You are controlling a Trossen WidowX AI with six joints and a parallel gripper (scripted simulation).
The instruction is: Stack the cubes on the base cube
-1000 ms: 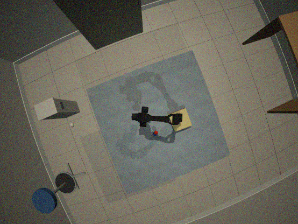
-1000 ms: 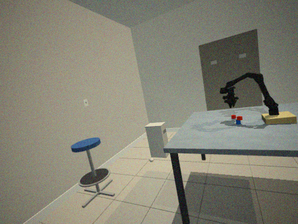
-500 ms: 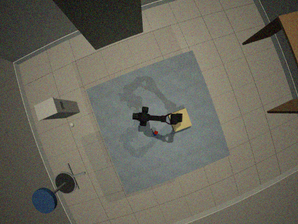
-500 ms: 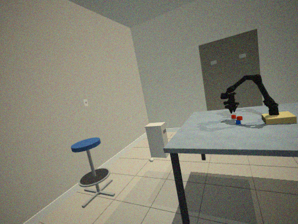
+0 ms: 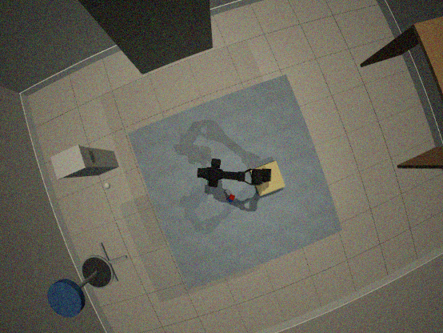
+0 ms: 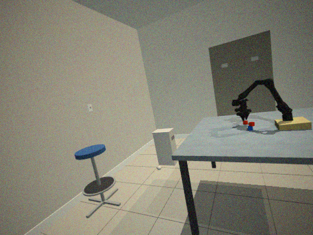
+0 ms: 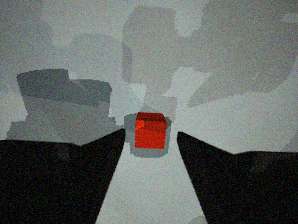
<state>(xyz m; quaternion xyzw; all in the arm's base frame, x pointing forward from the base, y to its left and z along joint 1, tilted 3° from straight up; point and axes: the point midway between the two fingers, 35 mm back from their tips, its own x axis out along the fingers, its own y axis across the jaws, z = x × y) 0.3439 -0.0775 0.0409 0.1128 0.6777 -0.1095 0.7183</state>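
The blue cube is 210 mm to the left of my gripper tip, 80 mm behind it and 20 mm below it.
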